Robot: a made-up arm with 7 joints.
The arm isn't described. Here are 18 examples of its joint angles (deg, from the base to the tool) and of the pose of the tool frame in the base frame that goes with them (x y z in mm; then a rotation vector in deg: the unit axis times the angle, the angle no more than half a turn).
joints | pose
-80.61 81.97 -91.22 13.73 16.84 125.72 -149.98 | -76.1 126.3 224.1 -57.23 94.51 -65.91
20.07 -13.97 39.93 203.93 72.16 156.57 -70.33 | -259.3 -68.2 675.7 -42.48 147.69 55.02
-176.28 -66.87 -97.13 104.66 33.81 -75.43 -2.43 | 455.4 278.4 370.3 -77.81 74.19 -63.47
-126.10 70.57 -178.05 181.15 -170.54 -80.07 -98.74 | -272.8 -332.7 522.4 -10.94 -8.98 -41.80
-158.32 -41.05 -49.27 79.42 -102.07 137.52 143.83 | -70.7 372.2 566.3 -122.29 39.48 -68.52
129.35 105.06 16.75 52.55 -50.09 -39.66 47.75 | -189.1 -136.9 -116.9 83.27 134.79 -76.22
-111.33 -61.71 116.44 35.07 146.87 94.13 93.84 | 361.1 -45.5 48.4 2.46 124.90 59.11
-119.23 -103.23 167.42 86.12 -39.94 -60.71 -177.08 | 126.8 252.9 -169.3 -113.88 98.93 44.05
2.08 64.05 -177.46 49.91 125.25 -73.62 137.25 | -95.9 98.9 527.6 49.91 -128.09 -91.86
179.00 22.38 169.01 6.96 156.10 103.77 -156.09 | 331.2 -5.7 242.1 -64.18 -1.40 -138.16
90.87 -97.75 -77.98 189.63 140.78 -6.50 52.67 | -13.8 -638.5 125.7 100.13 -24.96 15.97
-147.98 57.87 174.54 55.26 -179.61 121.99 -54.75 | 91.2 4.5 774.1 40.58 -38.13 -25.86
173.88 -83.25 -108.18 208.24 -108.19 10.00 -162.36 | 556.2 -268.3 494.1 19.74 84.28 -41.73
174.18 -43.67 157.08 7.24 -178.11 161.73 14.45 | 149.9 -123.8 101.0 2.56 53.91 -16.80
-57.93 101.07 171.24 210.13 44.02 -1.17 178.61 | 257.9 -382.1 -139.2 104.17 -113.05 66.34
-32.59 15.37 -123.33 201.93 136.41 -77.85 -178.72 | 116.8 37.1 757.2 -15.95 -44.69 -7.79
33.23 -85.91 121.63 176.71 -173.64 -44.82 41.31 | -531.2 -231.9 247.5 -139.92 -13.55 89.24
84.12 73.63 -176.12 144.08 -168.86 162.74 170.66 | 29.9 505.7 461.6 126.09 -96.26 7.48
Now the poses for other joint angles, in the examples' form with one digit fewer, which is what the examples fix.
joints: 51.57 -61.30 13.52 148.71 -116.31 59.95 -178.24
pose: -305 -389 788 54.2 39.7 -30.7
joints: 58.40 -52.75 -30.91 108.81 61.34 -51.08 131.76
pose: 103 -354 726 67.4 14.1 35.9
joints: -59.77 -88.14 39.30 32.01 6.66 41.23 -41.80
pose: 285 -42 554 102.6 12.5 30.1
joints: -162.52 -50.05 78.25 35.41 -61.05 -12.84 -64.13
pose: 84 -403 228 111.7 71.1 -59.7
